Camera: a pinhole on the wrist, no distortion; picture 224 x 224 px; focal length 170.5 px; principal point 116.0 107.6 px. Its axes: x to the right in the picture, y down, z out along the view. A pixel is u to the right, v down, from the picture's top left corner.
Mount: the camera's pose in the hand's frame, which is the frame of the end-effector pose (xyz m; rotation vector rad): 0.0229 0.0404 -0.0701 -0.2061 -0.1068 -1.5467
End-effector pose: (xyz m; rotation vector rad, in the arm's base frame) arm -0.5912 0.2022 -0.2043 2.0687 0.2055 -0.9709
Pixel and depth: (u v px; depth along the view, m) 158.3 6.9 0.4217
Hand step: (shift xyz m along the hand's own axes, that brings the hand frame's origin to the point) -0.1973 0.0189 0.3792
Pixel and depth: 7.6 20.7 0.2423
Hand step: -0.0892 0.2381 0.1444
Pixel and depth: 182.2 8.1 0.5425
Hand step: -0.2548 -0.0618 0.5227
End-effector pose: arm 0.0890 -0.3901 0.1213 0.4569 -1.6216 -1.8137
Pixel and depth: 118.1 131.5 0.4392
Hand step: 0.1113 0.1231 0.3566
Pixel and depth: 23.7 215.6 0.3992
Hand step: 0.2944 0.3344 0.2613
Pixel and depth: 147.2 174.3 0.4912
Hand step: 0.2468 0.0522 0.4157
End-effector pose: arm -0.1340 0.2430 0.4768 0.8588 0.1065 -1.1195
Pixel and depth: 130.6 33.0 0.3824
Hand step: -0.1199 0.0824 0.3212
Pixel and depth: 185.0 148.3 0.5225
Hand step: 0.1844 -0.0615 0.4747
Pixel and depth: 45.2 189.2 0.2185
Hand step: 0.1384 0.1740 0.1189
